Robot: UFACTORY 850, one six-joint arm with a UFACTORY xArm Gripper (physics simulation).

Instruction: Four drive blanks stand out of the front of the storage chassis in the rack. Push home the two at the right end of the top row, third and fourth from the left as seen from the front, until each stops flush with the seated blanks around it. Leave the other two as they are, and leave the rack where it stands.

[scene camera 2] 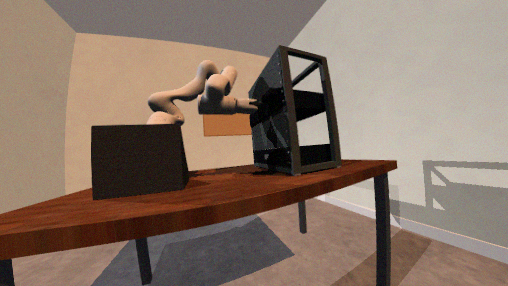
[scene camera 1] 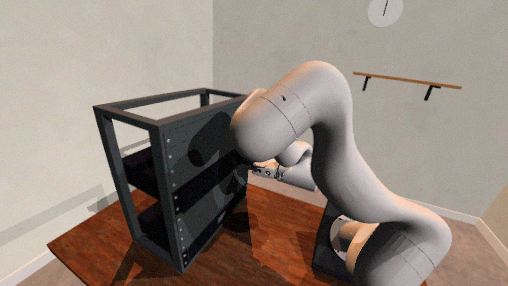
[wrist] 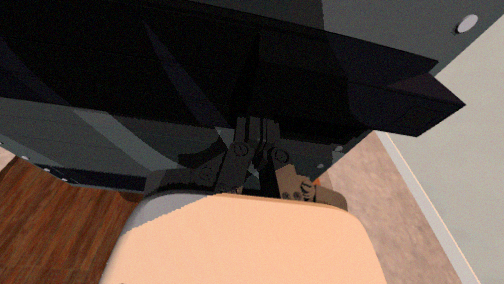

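Note:
The dark storage chassis [scene camera 1: 200, 186] [wrist: 75, 60] sits as a shadowed band across the front of the upright rack [scene camera 1: 169, 210] [scene camera 2: 291, 125]. In the wrist view a dark block [wrist: 305, 75] stands out of its front, towards the right end; shadow hides the seams between individual drive blanks, so I cannot count them or judge which are flush. My gripper [scene camera 1: 251, 166] [scene camera 2: 257, 104] [wrist: 256, 113] is shut and empty. Its fingertips point at the chassis front, by the block's lower left part; contact cannot be told. In scene camera 1 the arm hides the chassis's far end.
The rack stands upright on the wooden table [scene camera 1: 95, 240] [scene camera 2: 225, 197] [wrist: 45, 220]. Grey panels lie above and below the chassis; the lower panel [wrist: 125, 130] is close under the fingers. The arm's dark pedestal [scene camera 2: 137, 162] stands on the table in front of the rack.

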